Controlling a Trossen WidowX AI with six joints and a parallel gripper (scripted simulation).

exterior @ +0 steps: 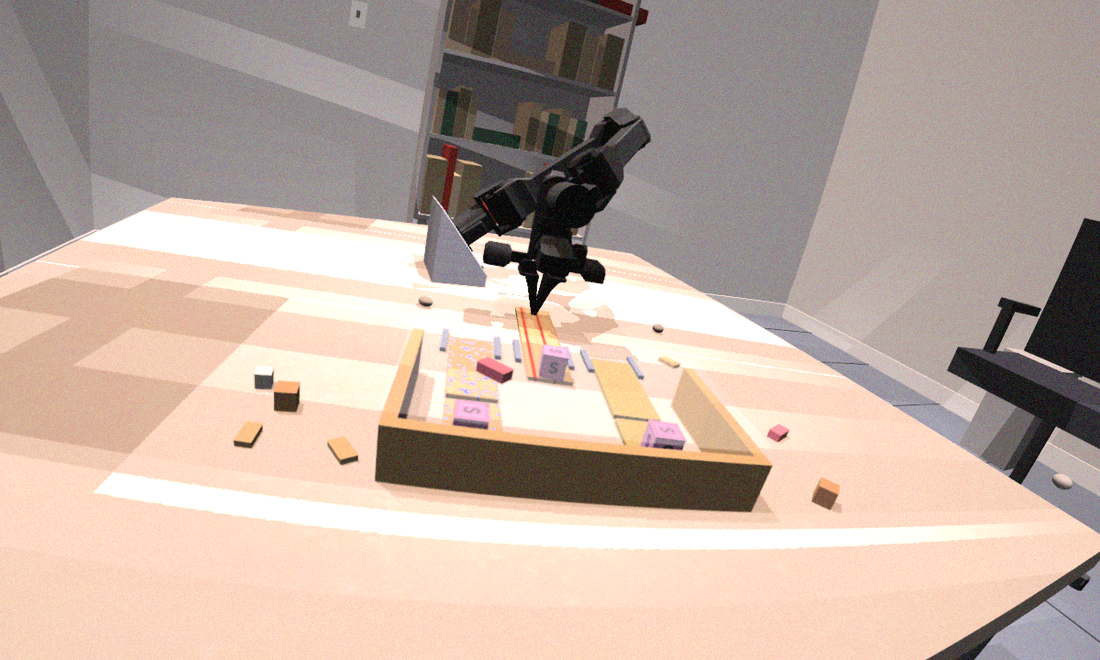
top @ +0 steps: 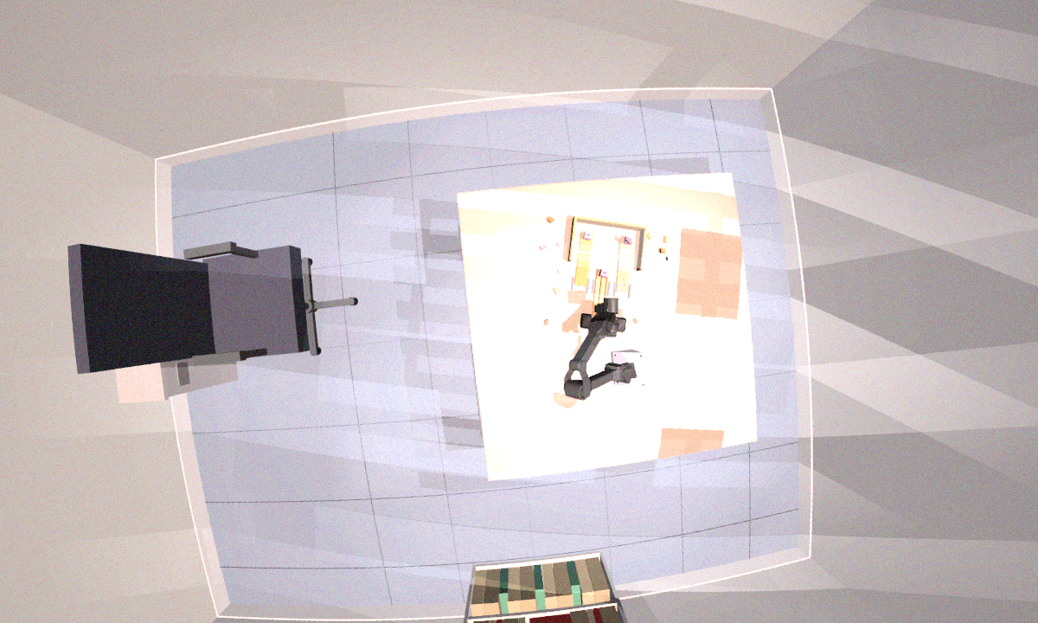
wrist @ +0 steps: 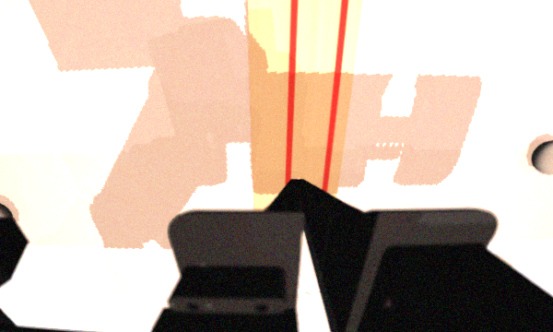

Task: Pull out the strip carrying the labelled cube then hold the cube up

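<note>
Right now my gripper tip is 9 cm short of the red-striped strip and 3 cm to the left of it.
</note>
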